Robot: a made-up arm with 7 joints. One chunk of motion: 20 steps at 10 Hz.
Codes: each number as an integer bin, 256 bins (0 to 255) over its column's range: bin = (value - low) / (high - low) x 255, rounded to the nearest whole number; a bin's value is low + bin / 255 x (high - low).
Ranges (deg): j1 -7..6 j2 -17..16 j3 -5..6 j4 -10..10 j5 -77..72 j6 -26..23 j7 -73..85
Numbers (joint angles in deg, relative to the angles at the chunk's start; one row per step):
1: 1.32 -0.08 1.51 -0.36 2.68 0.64 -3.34
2: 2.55 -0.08 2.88 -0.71 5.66 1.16 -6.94
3: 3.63 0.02 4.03 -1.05 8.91 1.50 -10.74
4: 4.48 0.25 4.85 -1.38 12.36 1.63 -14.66
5: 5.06 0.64 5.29 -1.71 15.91 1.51 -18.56
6: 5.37 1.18 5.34 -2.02 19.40 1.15 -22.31
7: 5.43 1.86 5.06 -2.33 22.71 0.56 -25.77
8: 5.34 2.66 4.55 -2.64 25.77 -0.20 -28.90
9: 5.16 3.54 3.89 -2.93 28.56 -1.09 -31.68
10: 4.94 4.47 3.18 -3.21 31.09 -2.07 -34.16
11: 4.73 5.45 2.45 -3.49 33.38 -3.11 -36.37
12: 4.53 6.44 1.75 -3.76 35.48 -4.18 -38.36
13: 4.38 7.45 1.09 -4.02 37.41 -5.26 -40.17
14: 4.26 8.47 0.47 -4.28 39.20 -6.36 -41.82
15: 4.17 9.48 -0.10 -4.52 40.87 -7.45 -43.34
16: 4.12 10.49 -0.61 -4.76 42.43 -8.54 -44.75
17: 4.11 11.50 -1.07 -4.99 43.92 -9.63 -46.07
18: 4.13 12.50 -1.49 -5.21 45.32 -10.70 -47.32
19: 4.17 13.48 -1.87 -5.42 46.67 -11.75 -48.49
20: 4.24 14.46 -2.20 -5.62 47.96 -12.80 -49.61
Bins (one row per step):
1: 163 131 151 123 136 139 112
2: 187 131 183 118 141 141 107
3: 209 132 209 114 147 143 100
4: 225 133 228 110 153 144 94
5: 237 136 239 106 159 143 88
6: 243 140 240 102 165 141 82
7: 244 146 233 98 171 138 76
8: 242 152 221 94 176 134 71
9: 239 159 206 90 181 130 67
10: 234 166 190 87 185 125 63
11: 230 173 173 83 189 119 59
12: 226 181 156 80 192 114 56
13: 223 189 141 76 196 108 53
14: 221 197 127 73 199 102 50
15: 219 205 114 70 202 97 48
16: 218 212 102 67 204 91 46
17: 218 220 91 64 207 85 43
18: 218 228 81 61 209 80 41
19: 219 236 73 58 212 74 40
20: 220 243 65 56 214 69 38

